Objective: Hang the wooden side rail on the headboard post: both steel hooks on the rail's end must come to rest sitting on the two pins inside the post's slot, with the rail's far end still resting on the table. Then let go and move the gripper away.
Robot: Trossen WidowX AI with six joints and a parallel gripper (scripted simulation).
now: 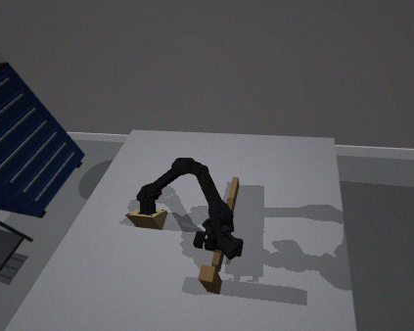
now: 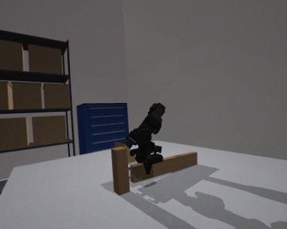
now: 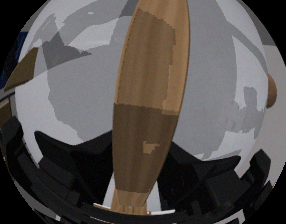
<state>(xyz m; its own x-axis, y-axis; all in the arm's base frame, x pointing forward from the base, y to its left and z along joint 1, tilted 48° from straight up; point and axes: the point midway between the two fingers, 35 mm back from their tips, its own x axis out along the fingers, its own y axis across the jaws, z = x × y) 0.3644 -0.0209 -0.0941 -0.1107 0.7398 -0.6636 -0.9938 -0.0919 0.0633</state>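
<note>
Now: the headboard post 120 mm to the right of my gripper tip and 40 mm above it.
</note>
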